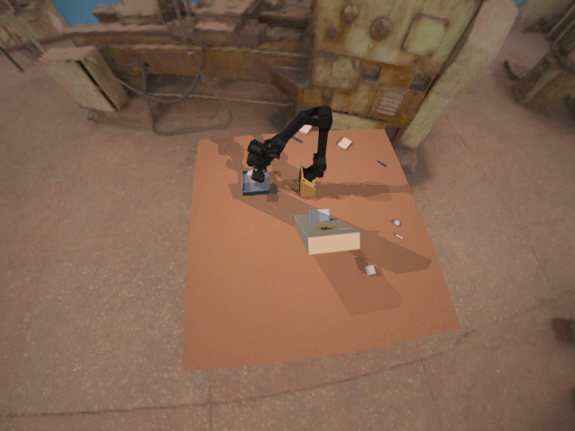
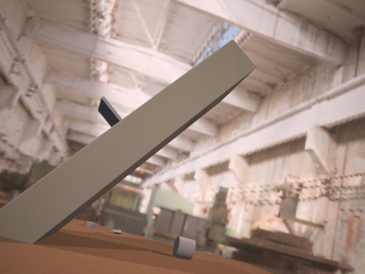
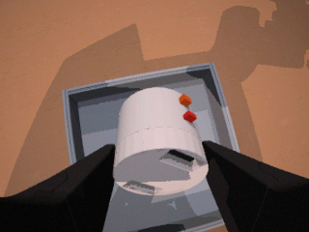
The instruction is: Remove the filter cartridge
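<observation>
The round filter cartridge is right at my gripper tip.
</observation>
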